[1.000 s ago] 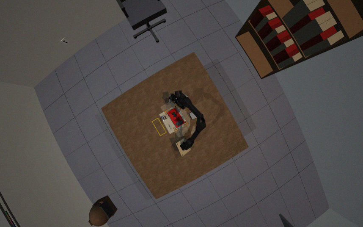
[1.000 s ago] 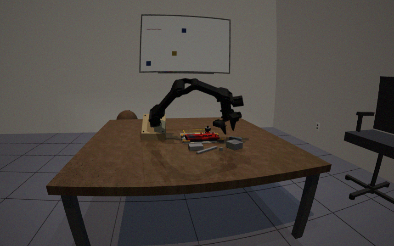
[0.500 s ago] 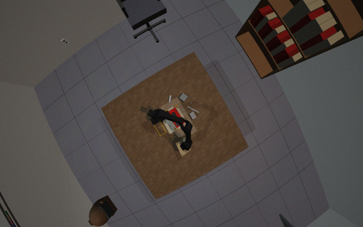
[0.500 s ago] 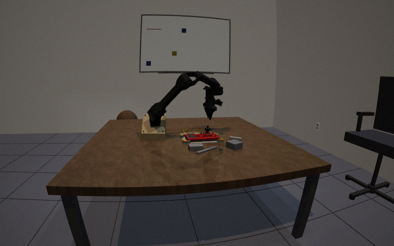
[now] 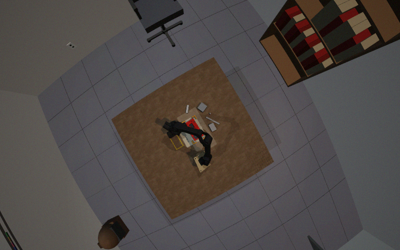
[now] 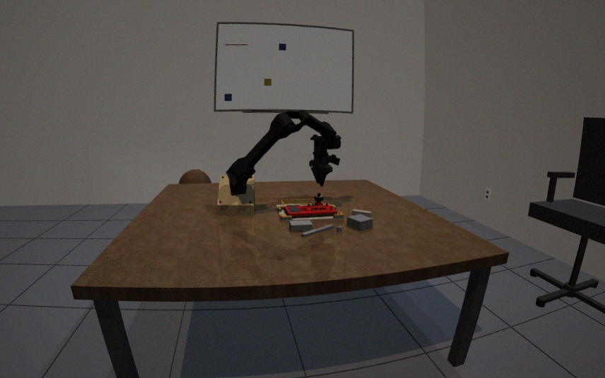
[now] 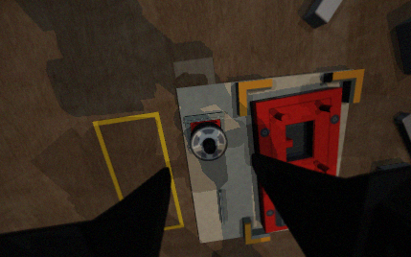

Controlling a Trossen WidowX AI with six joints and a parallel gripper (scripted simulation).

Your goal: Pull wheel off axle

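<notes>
The dark wheel is 60 mm below my gripper tip. Also, from my gripper tip: grey block 300 mm to the right, 80 mm below, 80 mm ahead.
</notes>
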